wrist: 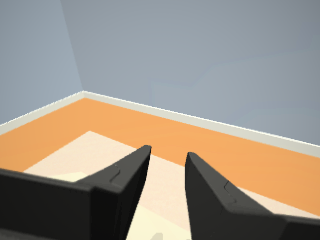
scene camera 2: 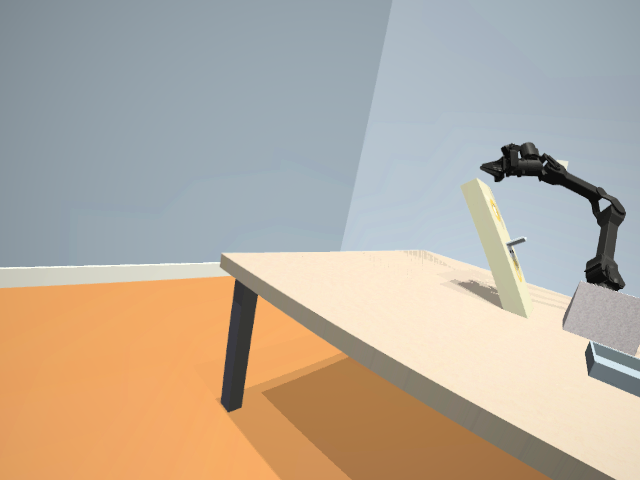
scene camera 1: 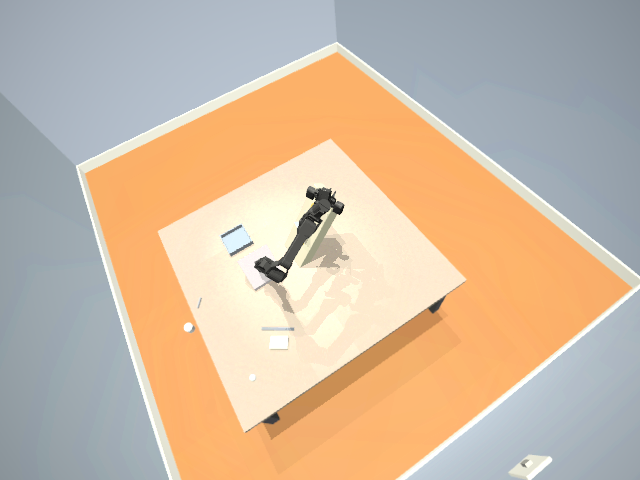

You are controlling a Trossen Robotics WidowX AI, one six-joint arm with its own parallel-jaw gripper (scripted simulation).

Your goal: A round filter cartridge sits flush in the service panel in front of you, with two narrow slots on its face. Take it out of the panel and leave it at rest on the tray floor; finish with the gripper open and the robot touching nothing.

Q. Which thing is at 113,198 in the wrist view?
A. My gripper.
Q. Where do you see a cream service panel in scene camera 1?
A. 306,253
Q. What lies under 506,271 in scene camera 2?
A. A cream service panel.
